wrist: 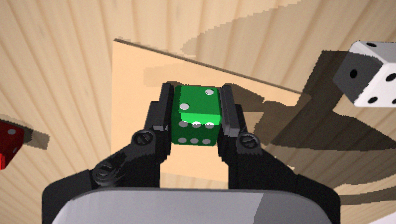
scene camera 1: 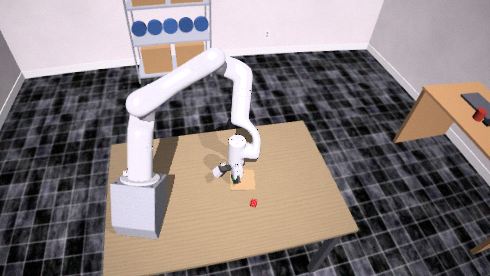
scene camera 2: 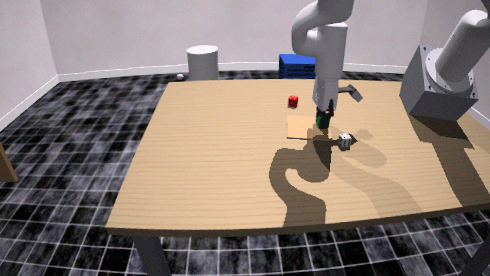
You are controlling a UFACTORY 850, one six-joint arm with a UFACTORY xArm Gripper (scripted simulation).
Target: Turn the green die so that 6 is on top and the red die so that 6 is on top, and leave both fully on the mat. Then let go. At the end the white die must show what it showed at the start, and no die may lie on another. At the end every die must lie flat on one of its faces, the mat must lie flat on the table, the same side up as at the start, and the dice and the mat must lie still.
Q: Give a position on a tan mat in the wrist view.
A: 138, 72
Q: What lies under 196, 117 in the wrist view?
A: A green die.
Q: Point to a tan mat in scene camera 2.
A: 298, 127
